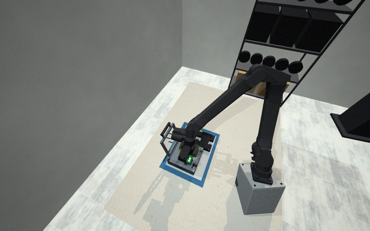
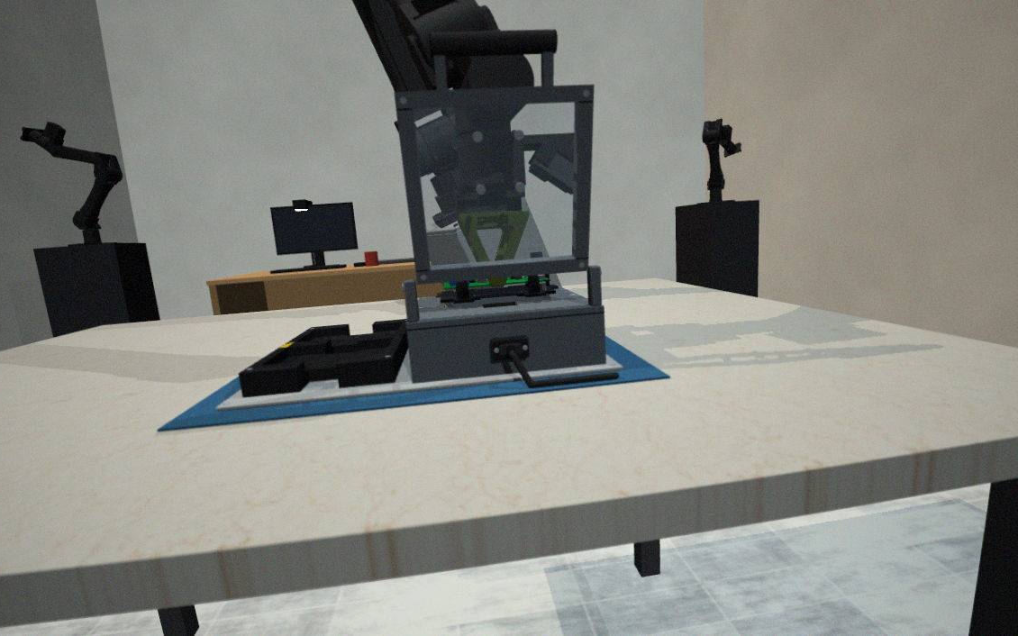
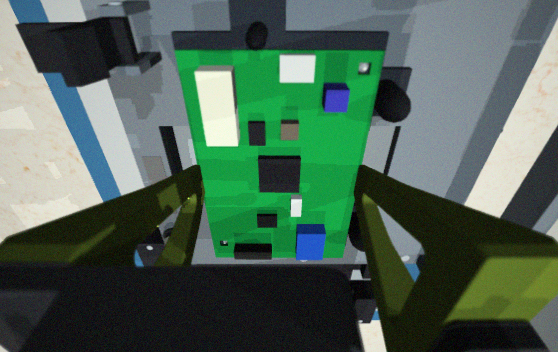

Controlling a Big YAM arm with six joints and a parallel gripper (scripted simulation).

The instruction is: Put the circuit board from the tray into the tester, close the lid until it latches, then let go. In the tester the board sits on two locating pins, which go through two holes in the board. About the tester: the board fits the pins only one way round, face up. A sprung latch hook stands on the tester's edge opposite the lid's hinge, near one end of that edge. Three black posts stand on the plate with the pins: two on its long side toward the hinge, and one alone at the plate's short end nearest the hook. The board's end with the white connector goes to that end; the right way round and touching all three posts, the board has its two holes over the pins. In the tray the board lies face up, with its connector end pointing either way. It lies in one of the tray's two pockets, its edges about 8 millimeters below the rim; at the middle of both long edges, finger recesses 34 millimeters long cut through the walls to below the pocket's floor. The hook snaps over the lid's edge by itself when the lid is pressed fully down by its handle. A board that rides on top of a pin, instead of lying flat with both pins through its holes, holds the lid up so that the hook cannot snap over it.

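The green circuit board is right at my hand. From my hand the other things lie so: latch hook (7 cm to the left, 5 cm behind); dark plate (1 cm to the left, 1 cm below, 1 cm ahead); clear lid (12 cm ahead, 10 cm above, 2 cm to the right).
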